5 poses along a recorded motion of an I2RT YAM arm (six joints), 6.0 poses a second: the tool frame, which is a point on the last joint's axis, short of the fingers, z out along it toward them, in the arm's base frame.
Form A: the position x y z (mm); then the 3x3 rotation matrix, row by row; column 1 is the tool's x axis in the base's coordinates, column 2 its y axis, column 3 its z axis. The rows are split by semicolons.
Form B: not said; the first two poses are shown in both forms.
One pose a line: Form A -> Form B
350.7, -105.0, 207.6; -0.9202, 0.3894, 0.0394; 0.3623, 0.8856, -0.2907; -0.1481, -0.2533, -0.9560 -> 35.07, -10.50, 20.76; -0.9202, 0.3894, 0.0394; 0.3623, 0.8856, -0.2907; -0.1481, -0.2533, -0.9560
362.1, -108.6, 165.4; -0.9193, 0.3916, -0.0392; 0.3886, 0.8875, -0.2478; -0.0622, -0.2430, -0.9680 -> 36.21, -10.86, 16.54; -0.9193, 0.3916, -0.0392; 0.3886, 0.8875, -0.2478; -0.0622, -0.2430, -0.9680
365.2, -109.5, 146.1; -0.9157, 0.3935, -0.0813; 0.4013, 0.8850, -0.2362; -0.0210, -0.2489, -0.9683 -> 36.52, -10.95, 14.61; -0.9157, 0.3935, -0.0813; 0.4013, 0.8850, -0.2362; -0.0210, -0.2489, -0.9683
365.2, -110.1, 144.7; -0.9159, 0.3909, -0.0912; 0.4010, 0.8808, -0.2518; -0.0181, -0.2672, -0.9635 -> 36.52, -11.01, 14.47; -0.9159, 0.3909, -0.0912; 0.4010, 0.8808, -0.2518; -0.0181, -0.2672, -0.9635
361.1, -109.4, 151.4; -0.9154, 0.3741, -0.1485; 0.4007, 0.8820, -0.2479; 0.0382, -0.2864, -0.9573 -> 36.11, -10.94, 15.14; -0.9154, 0.3741, -0.1485; 0.4007, 0.8820, -0.2479; 0.0382, -0.2864, -0.9573
